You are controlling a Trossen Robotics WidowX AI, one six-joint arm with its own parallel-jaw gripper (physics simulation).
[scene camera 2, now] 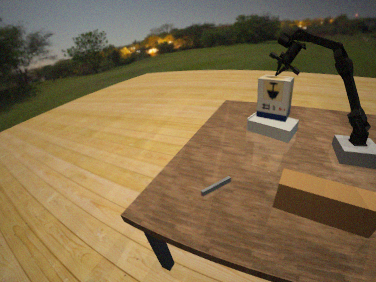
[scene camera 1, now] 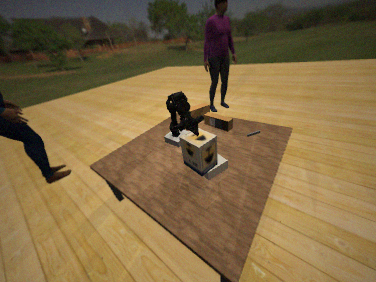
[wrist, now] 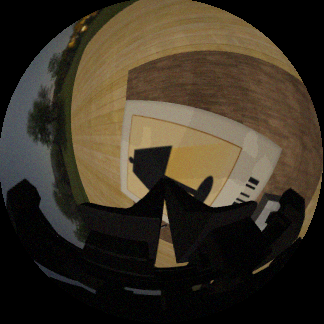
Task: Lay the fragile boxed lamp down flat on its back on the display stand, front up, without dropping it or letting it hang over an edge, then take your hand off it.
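Frame: origin at the arm's base, x back, y left, z down, level; metres.
Where they show: gripper, fingertip midpoint: (scene camera 2: 275, 75) (scene camera 1: 198, 135) (wrist: 164, 181); arm's base at its link origin: (scene camera 2: 357, 142) (scene camera 1: 176, 134) (wrist: 272, 216).
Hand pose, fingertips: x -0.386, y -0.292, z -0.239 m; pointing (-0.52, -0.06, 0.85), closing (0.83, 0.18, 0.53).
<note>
Each offset is from my fingertips to the top centre of the thing. Level surfaces: height alone.
The boxed lamp (scene camera 1: 199, 152) (scene camera 2: 274, 97) (wrist: 195, 117) is a white box with a yellow panel and black lamp picture. It stands upright, dark blue band at the bottom, on the low pale grey display stand (scene camera 1: 219, 169) (scene camera 2: 272, 129). Part of the stand sticks out beside the box in scene camera 1. My gripper (scene camera 1: 198, 134) (scene camera 2: 277, 74) (wrist: 164, 181) is shut and empty, pointing down with its tips at the box's top face, very close or touching; I cannot tell which. The fingers hide part of the top face in the wrist view.
The arm stands on a grey base block (scene camera 1: 172, 139) (scene camera 2: 350, 150). A long brown box @(dy +0.662, dx +0.104, dz +0.194 m) (scene camera 1: 218, 121) (scene camera 2: 325, 202) and a thin grey bar @(dy +0.590, dx -0.255, dz +0.282 m) (scene camera 1: 254, 133) (scene camera 2: 216, 185) lie on the brown table @(dz +0.304 m) (scene camera 1: 150, 160) (scene camera 2: 175, 220). A person (scene camera 1: 218, 45) stands beyond the table.
</note>
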